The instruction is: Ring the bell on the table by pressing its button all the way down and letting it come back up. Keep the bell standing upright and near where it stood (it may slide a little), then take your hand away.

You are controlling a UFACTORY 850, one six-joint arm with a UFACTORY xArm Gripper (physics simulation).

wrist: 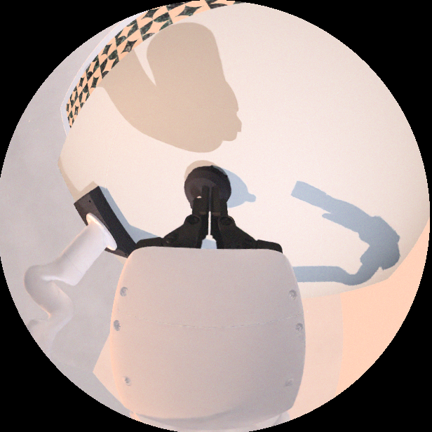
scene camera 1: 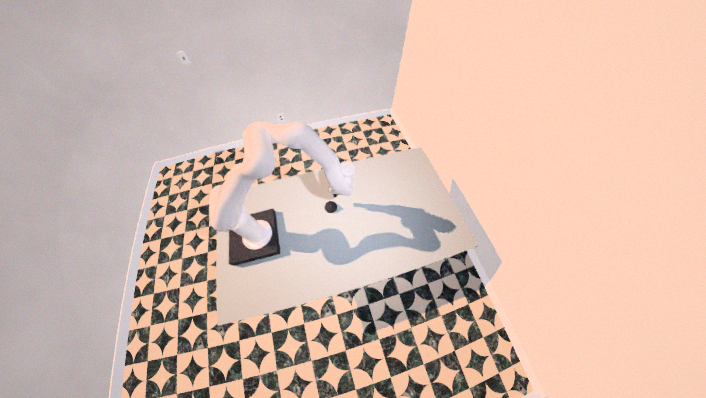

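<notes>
The bell (scene camera 1: 330, 207) (wrist: 207, 175) is a small dark dome standing upright on the pale table (scene camera 1: 280, 295) (wrist: 320, 125). My gripper (scene camera 1: 334, 195) (wrist: 209, 197) is shut and empty, its black fingers pointing down. In the wrist view the fingertips overlap the lower part of the dome and cover most of its button; a small bright glint shows left of them. In the scene view a narrow strip of table shows between fingers and bell. The shadow of the fingers ends well apart from the bell's shadow, so the tips hang above the bell, not touching it.
The arm's dark base plate (scene camera 1: 272, 254) (wrist: 107, 215) is at the left of the table. The arm's shadow falls across the table to the right of the bell. A peach wall (scene camera 1: 575, 150) rises beyond the table's right end, and patterned floor tiles (scene camera 1: 290, 345) surround the table.
</notes>
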